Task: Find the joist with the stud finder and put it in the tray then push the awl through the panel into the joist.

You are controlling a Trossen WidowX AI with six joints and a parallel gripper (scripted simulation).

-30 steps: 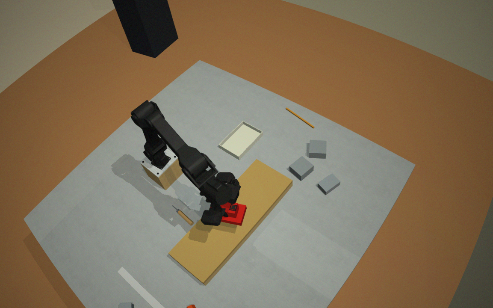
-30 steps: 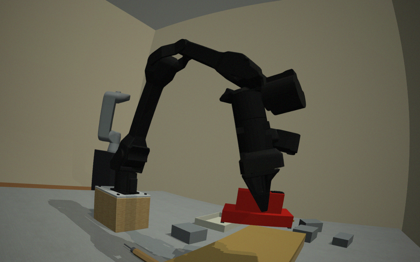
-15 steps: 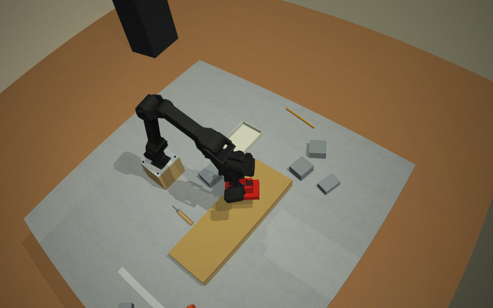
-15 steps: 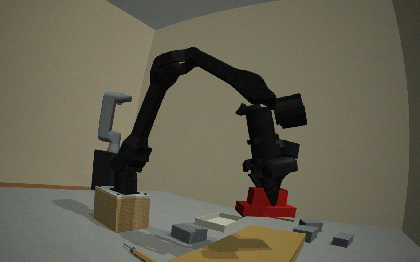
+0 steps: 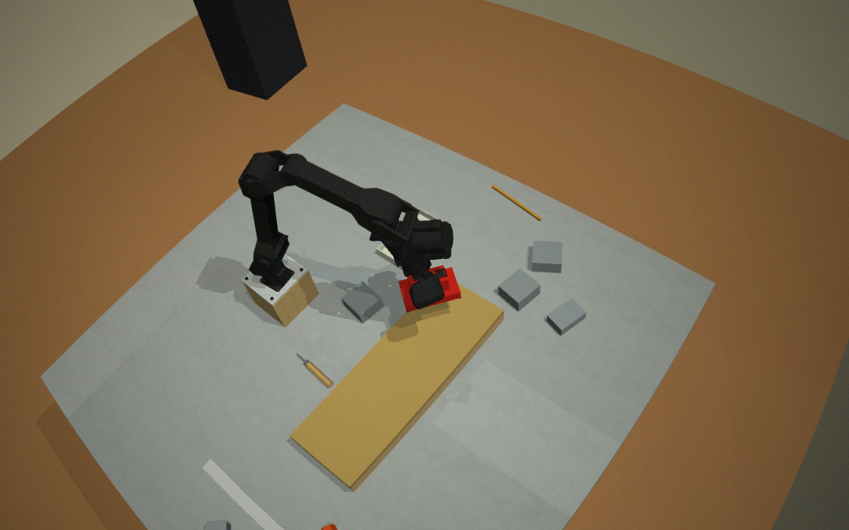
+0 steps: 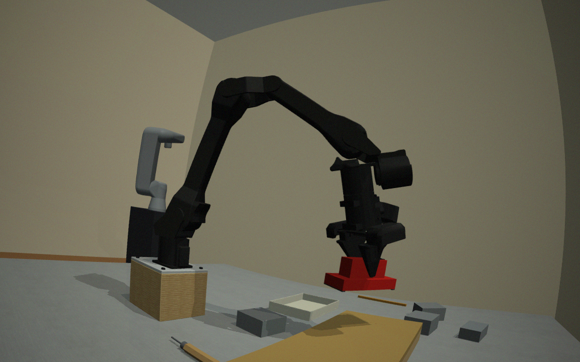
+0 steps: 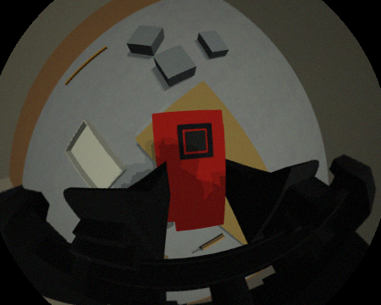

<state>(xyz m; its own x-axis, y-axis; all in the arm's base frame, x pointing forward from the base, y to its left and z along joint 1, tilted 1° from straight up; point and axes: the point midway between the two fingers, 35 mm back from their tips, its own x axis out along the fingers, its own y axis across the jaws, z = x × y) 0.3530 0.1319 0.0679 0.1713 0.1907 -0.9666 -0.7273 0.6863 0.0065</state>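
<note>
My gripper tip is now 180 mm past the tray, 160 mm to the right of it and 130 mm above it. From my gripper tip the other things lie so: square indicator 10 mm ahead, 20 mm to the left, 30 mm above; then red stud finder 20 mm above; then awl 190 mm behind, 260 mm to the right, 140 mm below.
</note>
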